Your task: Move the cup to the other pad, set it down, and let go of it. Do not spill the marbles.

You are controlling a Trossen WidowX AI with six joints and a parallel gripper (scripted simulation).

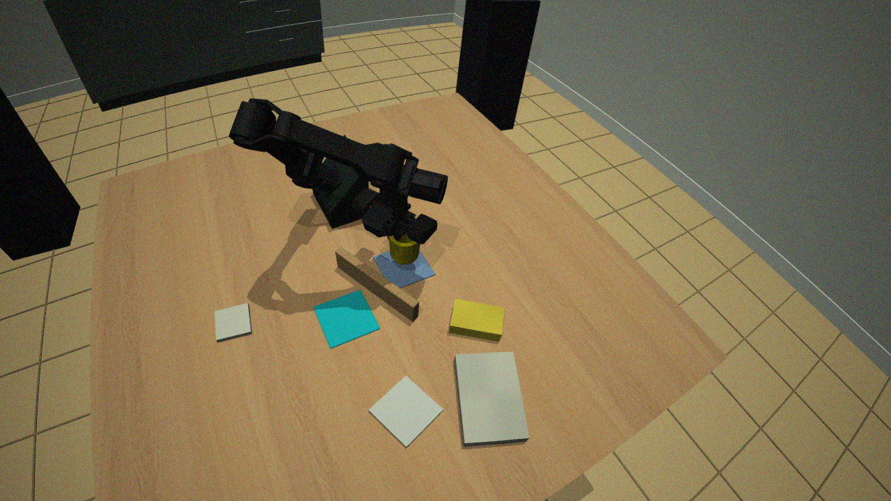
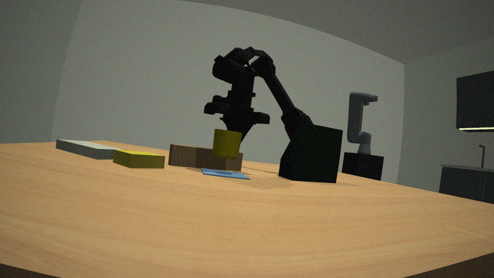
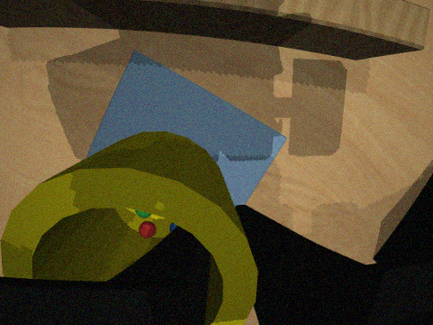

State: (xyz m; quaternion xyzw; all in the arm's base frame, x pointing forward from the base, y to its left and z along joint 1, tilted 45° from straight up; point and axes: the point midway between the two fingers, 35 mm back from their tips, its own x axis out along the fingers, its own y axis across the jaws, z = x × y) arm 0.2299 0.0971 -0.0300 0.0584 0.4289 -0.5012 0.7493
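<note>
Now: the cyan pad 15 cm to the right of my gripper tip, 12 cm ahead of it and 8 cm below it. Also, from my gripper tip: yellow cup: 2 cm to the left, 2 cm ahead; then blue pad: 8 cm below, 2 cm to the left, 2 cm ahead; then red marble: 3 cm to the left, 2 cm below, 2 cm ahead.
</note>
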